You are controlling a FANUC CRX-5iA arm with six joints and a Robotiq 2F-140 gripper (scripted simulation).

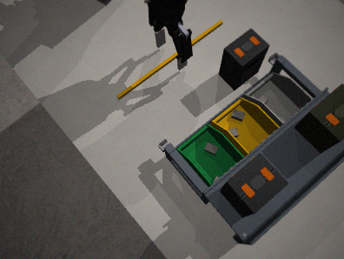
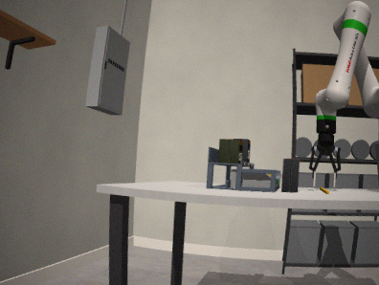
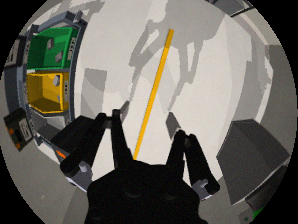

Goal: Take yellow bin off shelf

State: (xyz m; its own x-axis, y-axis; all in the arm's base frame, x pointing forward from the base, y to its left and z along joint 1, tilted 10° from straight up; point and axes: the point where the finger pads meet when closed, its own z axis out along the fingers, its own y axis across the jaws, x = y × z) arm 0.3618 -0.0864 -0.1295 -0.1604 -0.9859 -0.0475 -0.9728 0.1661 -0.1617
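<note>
Now: hand 40 mm above the long yellow rod. The rest, counted from my hand: yellow open bin: 300 mm ahead, 50 mm to the right; then green bin: 280 mm ahead, 160 mm to the right; then grey bin: 320 mm ahead, 60 mm to the left.
</note>
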